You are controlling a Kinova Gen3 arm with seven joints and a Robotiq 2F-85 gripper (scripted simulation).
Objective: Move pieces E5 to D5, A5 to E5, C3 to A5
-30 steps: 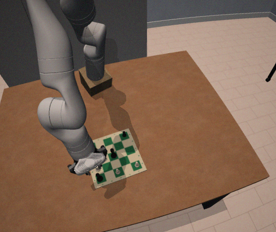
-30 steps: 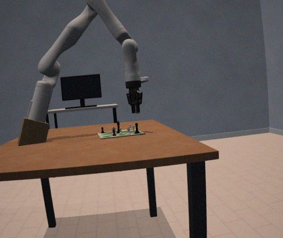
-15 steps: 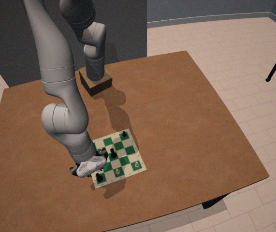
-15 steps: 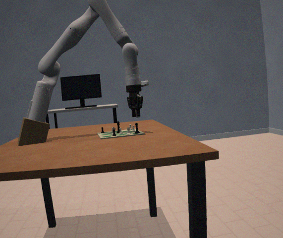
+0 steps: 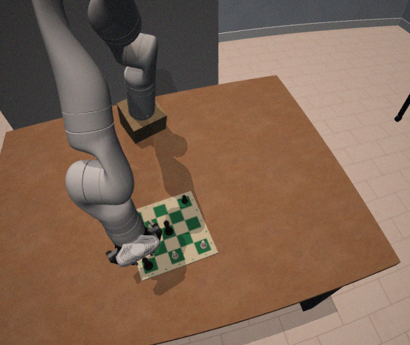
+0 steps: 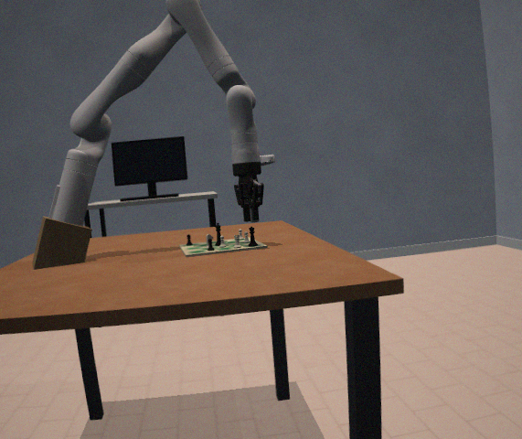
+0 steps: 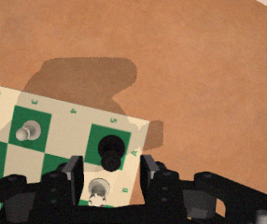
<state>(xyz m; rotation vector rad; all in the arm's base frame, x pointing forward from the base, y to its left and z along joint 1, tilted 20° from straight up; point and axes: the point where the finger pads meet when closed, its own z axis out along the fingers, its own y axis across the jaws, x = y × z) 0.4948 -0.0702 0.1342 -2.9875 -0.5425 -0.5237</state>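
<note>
Now: the white rook 7 cm below my hand and 4 cm behind it. Round my hand: tall black piece (9 cm behind, 7 cm to the left, 5 cm below); then chessboard (9 cm below, 9 cm behind, 7 cm to the left).
</note>
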